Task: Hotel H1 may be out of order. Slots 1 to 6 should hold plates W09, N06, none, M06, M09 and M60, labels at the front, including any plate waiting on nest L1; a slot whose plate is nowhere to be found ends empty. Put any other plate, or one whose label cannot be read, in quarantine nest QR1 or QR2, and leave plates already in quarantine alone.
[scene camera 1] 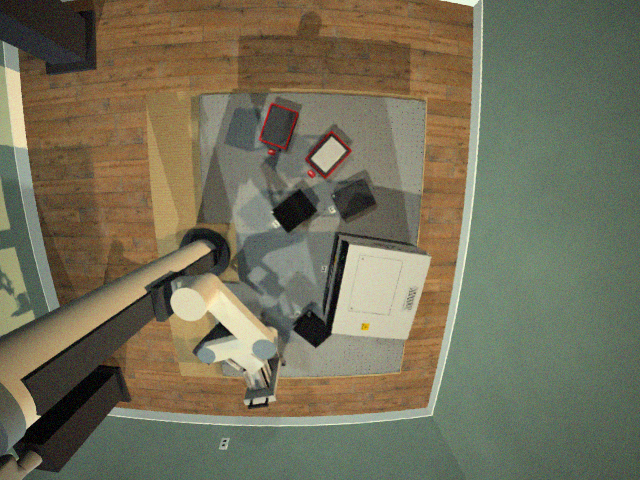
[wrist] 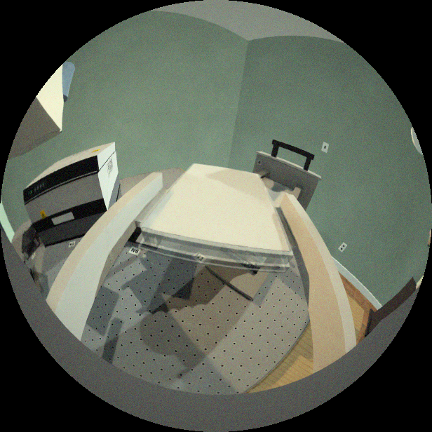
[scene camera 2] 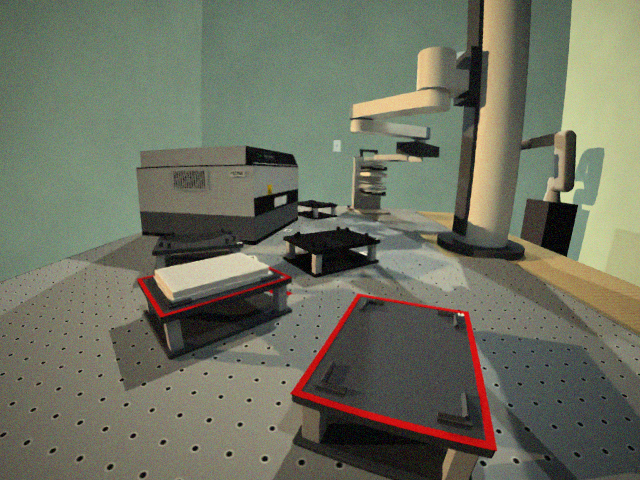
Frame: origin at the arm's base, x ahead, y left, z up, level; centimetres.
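Where they show: gripper, fingertip midpoint: point(scene camera 1: 247, 360) point(scene camera 2: 382, 158); arm's base at its link origin: point(scene camera 1: 205, 253) point(scene camera 2: 478, 247).
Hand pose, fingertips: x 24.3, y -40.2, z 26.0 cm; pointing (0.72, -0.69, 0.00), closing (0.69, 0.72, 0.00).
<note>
Things, the pixels of their top centre, and the offset from my fingertips. "spot": a spot on its surface instead.
- white plate at its top centre: point(scene camera 2: 212, 268) point(scene camera 1: 328, 154) dy +85.2, dx +34.3, dz -18.3 cm
- large grey instrument at its top centre: point(scene camera 2: 225, 151) point(scene camera 1: 381, 296) dy +29.7, dx +54.5, dz -0.4 cm
- instrument's corner at a spot on its surface: point(scene camera 1: 312, 329) spot: dy +2.8, dx +28.0, dz -19.7 cm
My gripper point(scene camera 1: 247, 360) point(scene camera 2: 391, 157) point(wrist: 222, 191) is shut on a pale, clear-skirted plate point(wrist: 215, 215) and holds it level, near and above hotel H1 point(scene camera 1: 261, 395) point(scene camera 2: 357, 180) point(wrist: 287, 169). No readable label shows on the held plate. The hotel's handled panel stands behind and right of the plate in the wrist view. Several plates point(scene camera 2: 373, 181) are stacked in the hotel; their labels and slots cannot be read. A red-rimmed nest point(scene camera 1: 279, 126) point(scene camera 2: 398, 361) is empty. The other red-rimmed nest point(scene camera 1: 338, 164) point(scene camera 2: 226, 297) bears a white plate point(scene camera 1: 328, 154) point(scene camera 2: 211, 276). Which is QR1 cannot be told.
A large grey instrument point(scene camera 1: 379, 289) point(scene camera 2: 201, 191) point(wrist: 72, 192) stands beside the nests. Dark nests stand at the centre point(scene camera 1: 294, 210) point(scene camera 2: 330, 240), at its right point(scene camera 1: 354, 198) and near the instrument's corner point(scene camera 1: 312, 329). A table label point(wrist: 134, 251) reads N6. The arm's column base point(scene camera 2: 480, 245) stands nearby.
</note>
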